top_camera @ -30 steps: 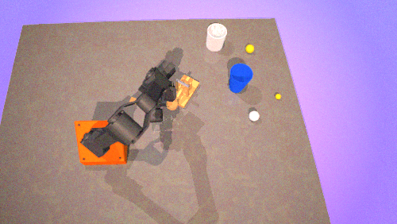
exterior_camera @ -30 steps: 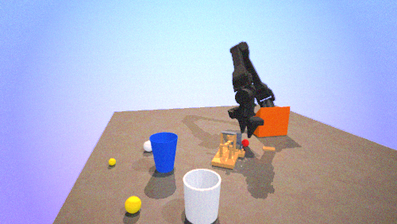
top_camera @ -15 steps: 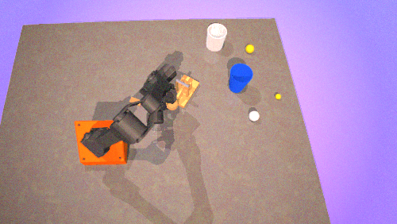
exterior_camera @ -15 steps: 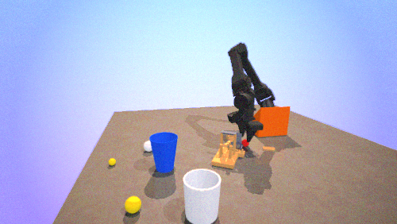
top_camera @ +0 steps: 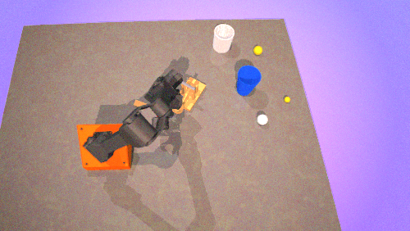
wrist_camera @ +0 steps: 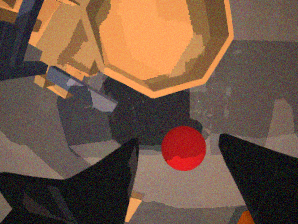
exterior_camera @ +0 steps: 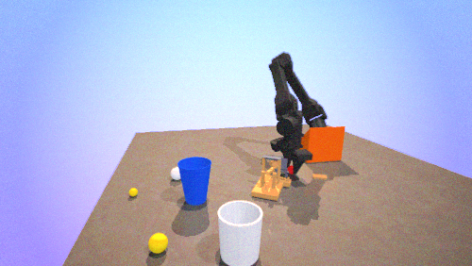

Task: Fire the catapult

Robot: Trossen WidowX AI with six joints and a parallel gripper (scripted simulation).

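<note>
Right now the orange peg is 90 mm behind my gripper tip, 60 mm to the left of it and 10 mm below it. From my gripper tip the other things lie so: red ball: right at my gripper tip; blue cup: 360 mm ahead, 110 mm to the left, 20 mm above; white ball: 420 mm ahead, 50 mm to the right, 10 mm above.
</note>
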